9 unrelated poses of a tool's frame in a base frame.
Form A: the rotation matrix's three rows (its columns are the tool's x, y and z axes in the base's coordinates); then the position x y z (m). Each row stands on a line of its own.
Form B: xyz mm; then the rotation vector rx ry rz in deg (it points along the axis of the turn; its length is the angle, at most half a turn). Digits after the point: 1 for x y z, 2 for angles.
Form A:
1:
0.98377 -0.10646 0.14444
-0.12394 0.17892 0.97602
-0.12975 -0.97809 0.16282
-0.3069 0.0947 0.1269
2:
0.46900 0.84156 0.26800
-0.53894 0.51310 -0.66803
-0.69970 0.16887 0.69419
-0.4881 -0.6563 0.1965
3:
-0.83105 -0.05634 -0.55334
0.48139 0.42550 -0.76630
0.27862 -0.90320 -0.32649
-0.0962 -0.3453 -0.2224
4:
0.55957 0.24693 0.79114
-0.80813 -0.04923 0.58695
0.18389 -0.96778 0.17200
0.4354 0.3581 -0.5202
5:
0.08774 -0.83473 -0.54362
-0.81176 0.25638 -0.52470
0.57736 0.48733 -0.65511
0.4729 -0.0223 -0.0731
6:
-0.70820 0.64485 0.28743
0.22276 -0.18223 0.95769
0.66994 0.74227 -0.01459
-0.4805 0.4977 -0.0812
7:
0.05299 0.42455 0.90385
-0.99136 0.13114 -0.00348
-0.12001 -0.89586 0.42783
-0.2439 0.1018 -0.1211
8:
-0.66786 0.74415 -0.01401
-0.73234 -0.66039 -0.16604
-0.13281 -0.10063 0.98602
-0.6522 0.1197 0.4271
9:
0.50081 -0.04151 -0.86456
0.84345 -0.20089 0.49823
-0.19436 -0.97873 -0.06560
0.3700 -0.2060 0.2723
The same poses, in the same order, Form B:
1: -306.9 94.7 126.9 -79.85 11.20 -0.71
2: -488.1 -656.3 196.5 31.23 36.11 -51.51
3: -96.2 -345.3 -222.4 -20.53 -124.79 80.66
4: 435.4 358.1 -520.2 -78.06 30.49 -52.97
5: 472.9 -22.3 -73.1 87.75 -97.19 1.99
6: -480.5 497.7 -81.2 -57.40 -101.92 -112.47
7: -243.9 101.8 -121.1 -46.02 52.80 -73.02
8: -652.2 119.7 427.1 5.83 10.59 -131.60
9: 370.0 -206.0 272.3 -89.94 -40.81 53.89
